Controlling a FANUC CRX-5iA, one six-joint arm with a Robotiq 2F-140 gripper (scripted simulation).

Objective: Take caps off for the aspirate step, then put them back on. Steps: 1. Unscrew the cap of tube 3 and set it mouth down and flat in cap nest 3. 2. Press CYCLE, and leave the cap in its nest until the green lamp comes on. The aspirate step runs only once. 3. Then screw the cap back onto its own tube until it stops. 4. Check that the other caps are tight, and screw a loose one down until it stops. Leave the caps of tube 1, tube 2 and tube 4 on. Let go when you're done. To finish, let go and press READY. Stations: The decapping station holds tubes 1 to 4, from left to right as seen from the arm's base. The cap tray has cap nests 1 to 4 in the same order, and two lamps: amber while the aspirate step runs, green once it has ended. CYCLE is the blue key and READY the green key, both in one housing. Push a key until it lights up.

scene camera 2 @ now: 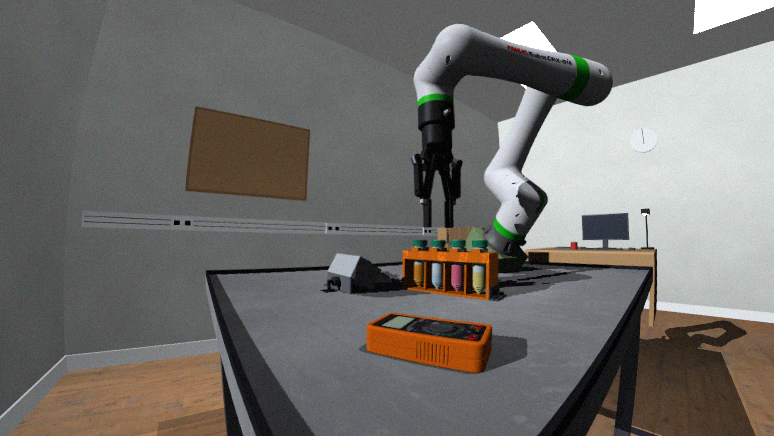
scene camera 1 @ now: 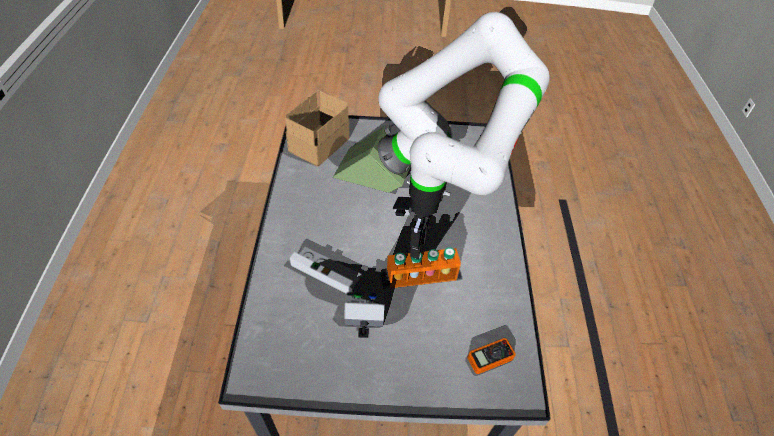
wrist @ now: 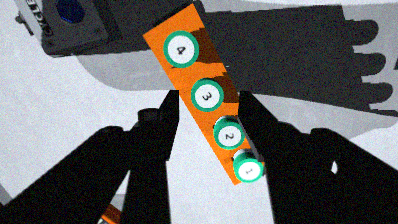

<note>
In view: the gripper (scene camera 2: 438, 227), a cardboard box (scene camera 1: 330, 131) and a key housing (scene camera 1: 363, 312).
The gripper shows as well in the wrist view (wrist: 208, 105). The wrist view misses the cardboard box: it is out of frame.
</note>
